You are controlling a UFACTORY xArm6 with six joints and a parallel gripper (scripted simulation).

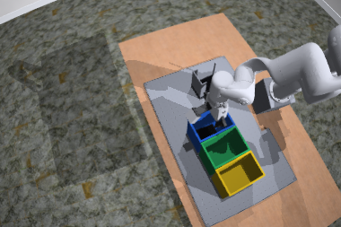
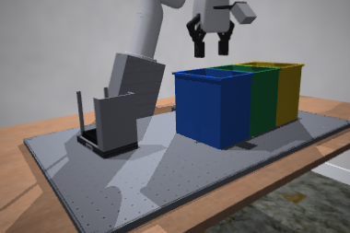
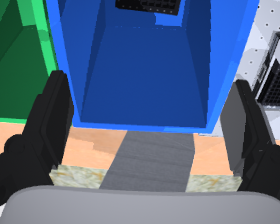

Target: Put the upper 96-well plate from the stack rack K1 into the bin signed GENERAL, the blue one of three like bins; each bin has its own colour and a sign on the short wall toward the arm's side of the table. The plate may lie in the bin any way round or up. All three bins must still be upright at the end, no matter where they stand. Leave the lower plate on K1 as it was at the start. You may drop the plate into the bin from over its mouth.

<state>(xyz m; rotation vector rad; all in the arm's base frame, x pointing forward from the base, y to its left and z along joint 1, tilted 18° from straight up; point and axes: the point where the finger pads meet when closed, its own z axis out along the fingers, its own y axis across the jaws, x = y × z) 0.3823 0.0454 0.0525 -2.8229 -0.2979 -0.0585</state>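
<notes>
My gripper is now 14 cm above the blue bin. From my hand the other things lie so: yellow bin: 26 cm to the left, 14 cm below, 6 cm behind; then green bin: 14 cm below, 13 cm to the left, 3 cm behind.
</notes>
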